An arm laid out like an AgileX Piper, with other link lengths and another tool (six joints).
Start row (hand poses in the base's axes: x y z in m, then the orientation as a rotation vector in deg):
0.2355, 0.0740, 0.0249, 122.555, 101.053, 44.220
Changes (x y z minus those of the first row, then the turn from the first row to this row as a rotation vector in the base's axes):
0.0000, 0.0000, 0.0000, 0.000, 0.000, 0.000
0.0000, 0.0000, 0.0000, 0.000, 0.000, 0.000
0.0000, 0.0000, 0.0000, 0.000, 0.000, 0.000
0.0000, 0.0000, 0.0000, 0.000, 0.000, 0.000
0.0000, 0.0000, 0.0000, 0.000, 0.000, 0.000
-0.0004, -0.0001, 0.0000, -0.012, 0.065, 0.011
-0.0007, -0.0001, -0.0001, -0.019, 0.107, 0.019
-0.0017, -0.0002, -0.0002, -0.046, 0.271, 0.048
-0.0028, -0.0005, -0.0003, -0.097, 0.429, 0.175
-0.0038, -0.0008, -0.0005, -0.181, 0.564, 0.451
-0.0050, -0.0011, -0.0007, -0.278, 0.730, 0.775
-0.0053, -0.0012, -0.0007, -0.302, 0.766, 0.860
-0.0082, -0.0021, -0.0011, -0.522, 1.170, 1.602
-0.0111, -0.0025, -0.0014, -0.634, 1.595, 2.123
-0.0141, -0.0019, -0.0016, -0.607, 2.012, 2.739
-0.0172, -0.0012, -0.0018, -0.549, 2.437, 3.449
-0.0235, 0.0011, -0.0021, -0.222, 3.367, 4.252
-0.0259, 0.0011, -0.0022, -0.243, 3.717, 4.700
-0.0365, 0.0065, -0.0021, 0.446, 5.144, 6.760
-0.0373, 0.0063, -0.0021, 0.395, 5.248, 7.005
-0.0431, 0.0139, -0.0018, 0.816, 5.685, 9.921
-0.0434, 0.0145, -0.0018, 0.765, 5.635, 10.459
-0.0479, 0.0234, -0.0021, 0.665, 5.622, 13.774
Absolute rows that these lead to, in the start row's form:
0.2355, 0.0740, 0.0249, 122.555, 101.053, 44.220
0.2355, 0.0740, 0.0249, 122.555, 101.053, 44.220
0.2355, 0.0740, 0.0249, 122.555, 101.053, 44.220
0.2355, 0.0740, 0.0249, 122.555, 101.053, 44.220
0.2355, 0.0740, 0.0249, 122.555, 101.053, 44.220
0.2351, 0.0739, 0.0249, 122.588, 101.099, 44.149
0.2348, 0.0739, 0.0248, 122.610, 101.129, 44.105
0.2338, 0.0738, 0.0247, 122.695, 101.245, 43.930
0.2327, 0.0735, 0.0246, 122.690, 101.477, 43.760
0.2317, 0.0732, 0.0244, 122.538, 101.877, 43.614
0.2305, 0.0729, 0.0242, 122.364, 102.350, 43.436
0.2302, 0.0728, 0.0242, 122.314, 102.470, 43.398
0.2273, 0.0719, 0.0238, 121.930, 103.562, 42.968
0.2244, 0.0715, 0.0235, 121.789, 104.398, 42.574
0.2214, 0.0721, 0.0233, 121.656, 105.343, 42.353
0.2183, 0.0728, 0.0231, 121.472, 106.405, 42.177
0.2120, 0.0751, 0.0228, 121.757, 107.836, 41.815
0.2096, 0.0751, 0.0227, 121.655, 108.548, 41.560
0.1990, 0.0805, 0.0228, 121.530, 111.750, 41.374
0.1982, 0.0803, 0.0228, 121.377, 112.095, 41.274
0.1924, 0.0879, 0.0231, 119.585, 115.814, 41.952
0.1921, 0.0885, 0.0231, 119.065, 116.424, 42.067
0.1876, 0.0974, 0.0228, 116.150, 120.316, 42.694

